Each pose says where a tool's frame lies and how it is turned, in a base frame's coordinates. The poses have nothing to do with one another.
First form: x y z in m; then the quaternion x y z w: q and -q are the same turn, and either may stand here.
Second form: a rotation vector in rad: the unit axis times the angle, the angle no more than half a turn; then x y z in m. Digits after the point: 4 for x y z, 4 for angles.
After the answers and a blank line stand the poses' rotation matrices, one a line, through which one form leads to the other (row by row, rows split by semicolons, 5 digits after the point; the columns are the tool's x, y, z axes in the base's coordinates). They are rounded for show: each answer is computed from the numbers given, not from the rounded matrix.
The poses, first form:
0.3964 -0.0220 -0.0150 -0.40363 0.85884 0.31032 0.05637
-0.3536 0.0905 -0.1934 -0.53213 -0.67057 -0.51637 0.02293
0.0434 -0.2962 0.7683 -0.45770 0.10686 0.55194 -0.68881
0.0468 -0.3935 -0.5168 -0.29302 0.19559 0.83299 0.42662
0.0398 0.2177 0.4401 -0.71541 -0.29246 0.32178 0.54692
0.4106 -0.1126 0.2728 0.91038 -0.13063 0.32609 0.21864
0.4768 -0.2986 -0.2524 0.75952 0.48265 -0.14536 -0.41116
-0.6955 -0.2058 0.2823 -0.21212 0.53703 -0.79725 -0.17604
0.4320 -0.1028 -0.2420 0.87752 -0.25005 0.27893 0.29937
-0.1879 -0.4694 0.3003 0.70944 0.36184 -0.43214 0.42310
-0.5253 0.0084 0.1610 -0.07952 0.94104 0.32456 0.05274
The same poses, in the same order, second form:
-1.2245 2.6054 0.9414 0.3964 -0.0220 -0.0150
-1.6478 -2.0765 -1.5990 -0.3536 0.0905 -0.1934
1.0240 -0.2391 -1.2348 0.0434 -0.2962 0.7683
-0.7322 0.4888 2.0816 0.0468 -0.3935 -0.5168
-1.6956 -0.6932 0.7627 0.0398 0.2177 0.4401
2.5197 -0.3615 0.9025 0.4106 -0.1126 0.2728
-1.9115 -1.2147 0.3658 0.4768 -0.2986 -0.2524
0.6007 -1.5208 2.2577 -0.6955 -0.2058 0.2823
2.3301 -0.6640 0.7406 0.4320 -0.1028 -0.2420
1.7757 0.9057 -1.0816 -0.1879 -0.4694 0.3003
-0.2418 2.8610 0.9868 -0.5253 0.0084 0.1610

-0.66781 -0.72829 -0.15368; -0.65832 0.48157 0.57854; -0.34733 0.48753 -0.80105
-0.43262 0.73735 0.51880; 0.68999 -0.09961 0.71693; 0.58031 0.66813 -0.46567
0.36789 0.66254 -0.65245; -0.85818 -0.02825 -0.51257; -0.35803 0.74849 0.55819
-0.46427 -0.82537 -0.32128; 0.59612 -0.55948 0.57587; -0.65506 0.07583 0.75177
0.62185 0.06648 -0.78031; 0.77043 -0.23070 0.59432; -0.14050 -0.97075 -0.19468
0.75320 -0.38044 0.53661; -0.09525 -0.87026 -0.48329; 0.65086 0.31290 -0.69172
0.49184 0.61363 -0.61770; 0.85269 -0.19600 0.48425; 0.17608 -0.76488 -0.61964
-0.84803 -0.50853 0.14915; 0.05287 -0.36121 -0.93098; 0.52731 -0.78162 0.33320
0.71934 -0.60586 0.33982; -0.27184 -0.69570 -0.66491; 0.63925 0.38592 -0.66515
0.36465 0.87909 -0.30697; 0.14773 -0.38011 -0.91307; -0.91935 0.28760 -0.26848
-0.98179 -0.18390 0.04764; -0.11543 0.77667 0.61924; -0.15088 0.60246 -0.78376

